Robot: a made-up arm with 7 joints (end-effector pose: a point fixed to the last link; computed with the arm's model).
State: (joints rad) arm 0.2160 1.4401 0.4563 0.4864 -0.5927 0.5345 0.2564
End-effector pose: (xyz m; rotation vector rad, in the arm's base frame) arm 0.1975 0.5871 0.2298 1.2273 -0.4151 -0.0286
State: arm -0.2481 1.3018 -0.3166 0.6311 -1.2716 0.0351 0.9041
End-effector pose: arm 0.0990 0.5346 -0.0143 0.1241 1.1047 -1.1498
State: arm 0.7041 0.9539 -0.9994 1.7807 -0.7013 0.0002 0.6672
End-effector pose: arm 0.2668 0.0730 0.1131 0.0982 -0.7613 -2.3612
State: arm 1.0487 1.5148 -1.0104 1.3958 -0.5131 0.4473 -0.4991
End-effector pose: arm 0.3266 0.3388 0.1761 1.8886 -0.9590 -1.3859
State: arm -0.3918 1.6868 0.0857 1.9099 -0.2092 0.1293 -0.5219
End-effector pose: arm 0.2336 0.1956 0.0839 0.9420 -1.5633 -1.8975
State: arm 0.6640 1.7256 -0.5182 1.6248 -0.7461 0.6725 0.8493
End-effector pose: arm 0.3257 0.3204 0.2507 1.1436 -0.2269 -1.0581
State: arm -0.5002 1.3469 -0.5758 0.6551 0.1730 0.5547 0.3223
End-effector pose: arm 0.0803 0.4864 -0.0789 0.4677 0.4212 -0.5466
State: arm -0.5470 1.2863 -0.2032 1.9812 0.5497 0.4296 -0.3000
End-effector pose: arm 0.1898 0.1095 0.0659 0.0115 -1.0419 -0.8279
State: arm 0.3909 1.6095 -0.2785 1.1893 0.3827 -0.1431 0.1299
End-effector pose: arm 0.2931 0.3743 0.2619 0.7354 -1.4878 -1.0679
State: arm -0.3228 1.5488 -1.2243 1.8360 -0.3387 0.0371 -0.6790
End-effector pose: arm -0.0480 0.2166 -0.0524 -0.1896 -0.9464 -1.8166
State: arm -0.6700 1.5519 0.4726 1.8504 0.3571 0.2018 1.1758
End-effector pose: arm 0.2779 0.1818 0.1703 -0.6815 -0.4917 -1.4467
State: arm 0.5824 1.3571 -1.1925 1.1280 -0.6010 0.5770 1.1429
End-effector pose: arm 0.2768 0.3672 -0.0164 0.1734 0.4643 -0.9598
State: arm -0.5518 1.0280 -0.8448 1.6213 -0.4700 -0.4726 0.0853
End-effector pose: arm -0.0071 0.1578 -0.0872 -1.0989 -0.9012 -1.6581
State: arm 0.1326 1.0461 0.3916 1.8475 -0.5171 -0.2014 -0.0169
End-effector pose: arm 0.2674 0.2414 0.2627 1.2729 -1.8465 -1.6170
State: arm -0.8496 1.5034 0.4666 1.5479 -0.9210 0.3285 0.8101
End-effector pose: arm 0.2553 0.3295 0.0403 0.6202 0.2409 -1.6028
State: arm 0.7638 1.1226 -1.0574 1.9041 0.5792 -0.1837 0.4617
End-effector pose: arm 0.2387 0.0795 0.1952 -0.9766 -1.5337 -1.5552
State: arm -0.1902 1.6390 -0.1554 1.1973 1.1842 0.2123 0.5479
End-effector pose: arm 0.3164 0.3836 0.1934 -0.2148 -1.1813 -0.3876
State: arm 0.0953 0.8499 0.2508 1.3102 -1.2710 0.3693 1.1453
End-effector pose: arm 0.3315 0.3629 0.1061 0.4338 -0.1565 -0.9080
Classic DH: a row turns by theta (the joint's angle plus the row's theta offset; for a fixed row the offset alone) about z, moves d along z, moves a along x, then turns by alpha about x. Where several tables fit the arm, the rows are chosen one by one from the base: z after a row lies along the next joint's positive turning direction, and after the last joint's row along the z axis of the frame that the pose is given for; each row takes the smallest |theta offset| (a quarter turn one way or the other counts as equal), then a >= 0, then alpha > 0; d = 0 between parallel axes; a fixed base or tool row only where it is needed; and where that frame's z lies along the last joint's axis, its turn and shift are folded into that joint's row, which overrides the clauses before.
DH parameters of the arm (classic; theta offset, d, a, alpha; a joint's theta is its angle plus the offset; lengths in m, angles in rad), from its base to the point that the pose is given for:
base (fixed): 0 0.229 -0.003 1.5708
joint 1: 1.5708 -0.163 0.011 1.5708
joint 2: 1.5708 0.02 0.022 1.5708
joint 3: -1.5708 -0.17 0.007 -1.5708
joint 4: 0 -0.022 -0.002 1.5708
joint 5: 0 -0.317 -0.02 1.5708
joint 6: 1.5708 -0.057 0.005 1.5708
joint 7: -1.3425 -0.0518 0.0027 -1.1853
tool (fixed): 1.5927 0.0315 0 0

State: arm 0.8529 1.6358 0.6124 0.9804 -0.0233 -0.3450 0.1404
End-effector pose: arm 0.0585 0.4385 0.4899 1.9399 -2.0775 -0.6486
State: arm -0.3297 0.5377 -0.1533 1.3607 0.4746 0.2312 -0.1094
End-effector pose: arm 0.2467 0.1819 -0.0124 -0.1215 -1.1291 -0.0917
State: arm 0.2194 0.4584 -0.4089 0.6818 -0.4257 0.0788 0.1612
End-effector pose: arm 0.2645 0.1942 -0.1054 0.0099 -0.7955 -0.9957
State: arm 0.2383 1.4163 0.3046 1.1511 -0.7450 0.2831 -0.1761
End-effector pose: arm 0.2929 0.4377 0.2625 1.8808 -0.7921 -0.9836
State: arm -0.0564 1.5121 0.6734 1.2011 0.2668 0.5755 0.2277
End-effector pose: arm 0.2737 0.3779 0.3826 0.9275 -1.4143 -0.3161
